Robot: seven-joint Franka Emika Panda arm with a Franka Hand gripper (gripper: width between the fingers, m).
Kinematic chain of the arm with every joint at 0, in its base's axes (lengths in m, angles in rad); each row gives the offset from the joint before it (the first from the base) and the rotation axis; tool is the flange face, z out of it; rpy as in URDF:
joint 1: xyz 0 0 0.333 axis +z
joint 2: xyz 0 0 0 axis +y
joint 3: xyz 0 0 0.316 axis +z
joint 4: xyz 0.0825 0 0 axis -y
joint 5: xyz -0.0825 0 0.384 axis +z
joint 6: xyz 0 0 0 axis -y
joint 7: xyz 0.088 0 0 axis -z
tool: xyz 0 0 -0.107 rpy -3.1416 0 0
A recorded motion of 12 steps. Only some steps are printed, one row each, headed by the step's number.
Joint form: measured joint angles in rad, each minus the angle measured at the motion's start. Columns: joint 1, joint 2, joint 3, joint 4, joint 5, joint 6, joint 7.
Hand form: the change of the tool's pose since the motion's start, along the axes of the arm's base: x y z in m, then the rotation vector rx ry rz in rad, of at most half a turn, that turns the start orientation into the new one. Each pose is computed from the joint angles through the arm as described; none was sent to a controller.
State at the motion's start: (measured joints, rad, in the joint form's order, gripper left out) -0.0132 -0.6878 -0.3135 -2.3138 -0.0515 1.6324 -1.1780
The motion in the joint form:
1: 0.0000 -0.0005 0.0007 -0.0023 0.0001 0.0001 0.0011
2: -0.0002 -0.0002 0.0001 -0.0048 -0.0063 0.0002 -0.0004
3: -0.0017 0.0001 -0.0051 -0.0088 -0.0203 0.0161 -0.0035
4: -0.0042 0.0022 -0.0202 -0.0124 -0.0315 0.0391 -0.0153
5: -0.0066 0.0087 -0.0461 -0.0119 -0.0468 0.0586 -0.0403
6: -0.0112 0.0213 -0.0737 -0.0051 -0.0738 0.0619 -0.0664
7: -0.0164 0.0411 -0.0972 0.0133 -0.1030 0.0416 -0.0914
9: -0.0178 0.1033 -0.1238 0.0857 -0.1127 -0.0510 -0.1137
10: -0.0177 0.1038 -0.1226 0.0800 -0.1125 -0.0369 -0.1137
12: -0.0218 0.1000 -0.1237 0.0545 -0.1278 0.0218 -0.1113
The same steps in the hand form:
1: -0.0001 0.0005 -0.0008 0.0002 0.0017 -0.0001
2: -0.0004 -0.0001 -0.0022 -0.0050 0.0056 0.0017
3: 0.0001 -0.0042 -0.0035 -0.0183 -0.0026 -0.0010
4: 0.0003 -0.0126 -0.0053 -0.0248 -0.0179 -0.0047
5: -0.0003 -0.0258 -0.0082 -0.0297 -0.0297 -0.0036
6: -0.0023 -0.0416 -0.0119 -0.0421 -0.0220 -0.0025
7: -0.0048 -0.0567 -0.0144 -0.0550 0.0064 0.0004
9: -0.0035 -0.0741 -0.0118 -0.0395 0.0905 -0.0067
10: -0.0019 -0.0735 -0.0134 -0.0431 0.0829 -0.0056
12: 0.0009 -0.0760 -0.0194 -0.0686 0.0533 -0.0106

